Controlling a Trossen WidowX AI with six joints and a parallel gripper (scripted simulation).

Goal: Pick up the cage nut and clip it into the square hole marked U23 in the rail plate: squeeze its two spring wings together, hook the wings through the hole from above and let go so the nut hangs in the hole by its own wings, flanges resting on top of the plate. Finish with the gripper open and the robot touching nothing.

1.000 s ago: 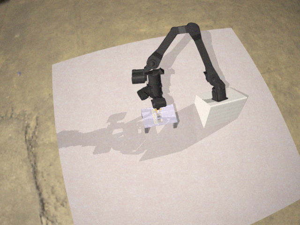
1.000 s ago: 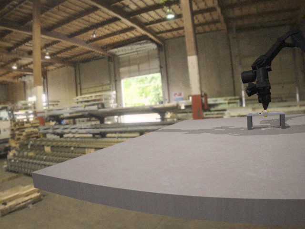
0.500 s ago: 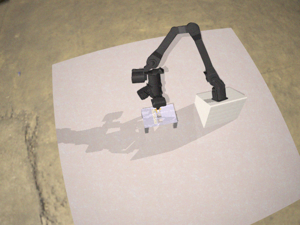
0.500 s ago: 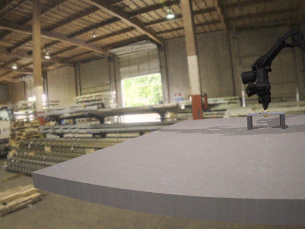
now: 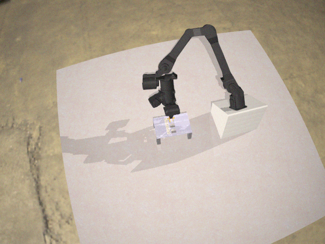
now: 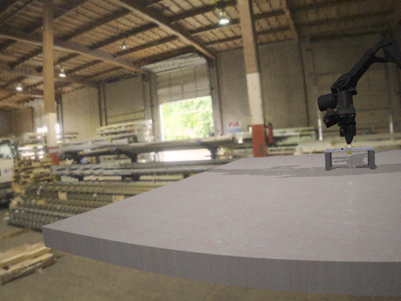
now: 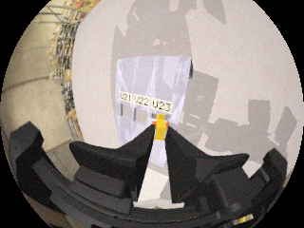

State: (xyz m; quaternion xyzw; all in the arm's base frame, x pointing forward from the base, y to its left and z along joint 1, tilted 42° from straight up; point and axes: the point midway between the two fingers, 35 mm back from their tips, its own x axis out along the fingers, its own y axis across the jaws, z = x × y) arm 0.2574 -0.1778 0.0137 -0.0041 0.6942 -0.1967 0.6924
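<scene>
Right now the cage nut is 10 mm below my gripper tip. The rest, counted from my gripper tip: label: 30 mm ahead, 30 mm to the left, 10 mm below.
</scene>
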